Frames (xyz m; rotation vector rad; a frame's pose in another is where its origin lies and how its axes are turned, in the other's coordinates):
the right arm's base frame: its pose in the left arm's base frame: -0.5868 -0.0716 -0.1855 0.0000 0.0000 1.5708
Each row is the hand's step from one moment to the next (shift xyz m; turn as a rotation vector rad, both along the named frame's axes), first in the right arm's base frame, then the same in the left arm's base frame.
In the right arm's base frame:
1: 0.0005 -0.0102 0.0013 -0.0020 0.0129 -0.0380
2: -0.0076 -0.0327 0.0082 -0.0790 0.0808 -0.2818
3: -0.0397 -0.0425 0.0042 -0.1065 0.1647 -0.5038
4: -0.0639 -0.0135 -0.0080 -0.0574 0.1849 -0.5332
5: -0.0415 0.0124 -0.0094 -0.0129 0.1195 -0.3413
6: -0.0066 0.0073 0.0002 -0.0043 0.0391 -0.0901
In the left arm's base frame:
1: 0.0102 0.0005 0.0013 -0.0129 -0.0020 -0.0380
2: 0.0327 -0.0076 0.0082 -0.0808 -0.0790 -0.2818
3: 0.0425 -0.0397 0.0042 -0.1647 -0.1065 -0.5038
4: 0.0135 -0.0639 -0.0080 -0.1849 -0.0574 -0.5332
5: -0.0124 -0.0415 -0.0094 -0.1195 -0.0129 -0.3413
6: -0.0073 -0.0066 0.0002 -0.0391 -0.0043 -0.0901

